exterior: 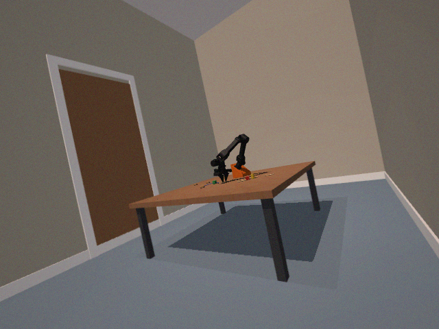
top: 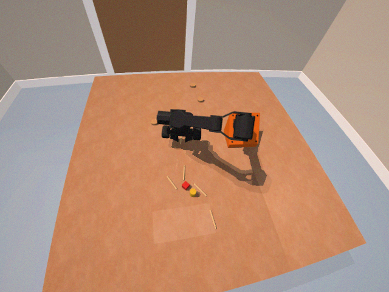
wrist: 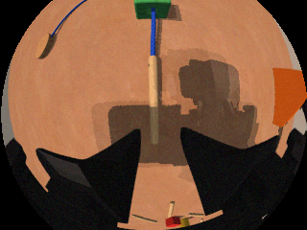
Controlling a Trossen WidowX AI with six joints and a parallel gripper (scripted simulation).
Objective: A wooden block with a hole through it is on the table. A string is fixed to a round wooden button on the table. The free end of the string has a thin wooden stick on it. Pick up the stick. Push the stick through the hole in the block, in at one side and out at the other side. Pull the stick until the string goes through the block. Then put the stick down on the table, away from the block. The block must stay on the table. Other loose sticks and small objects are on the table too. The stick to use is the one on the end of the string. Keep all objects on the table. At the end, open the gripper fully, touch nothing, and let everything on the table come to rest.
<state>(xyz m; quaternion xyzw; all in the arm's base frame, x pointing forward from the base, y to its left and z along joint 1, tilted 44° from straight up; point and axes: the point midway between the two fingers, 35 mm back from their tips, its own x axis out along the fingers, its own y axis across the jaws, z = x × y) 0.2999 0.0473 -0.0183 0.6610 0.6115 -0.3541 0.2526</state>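
Now: gripper tip 4 cm to the left of the thin wooden stick. Also, from my gripper tip: round wooden button 15 cm to the right, 14 cm ahead; green block 13 cm to the right, 1 cm behind, 1 cm above; red cube 24 cm to the left, 1 cm ahead.
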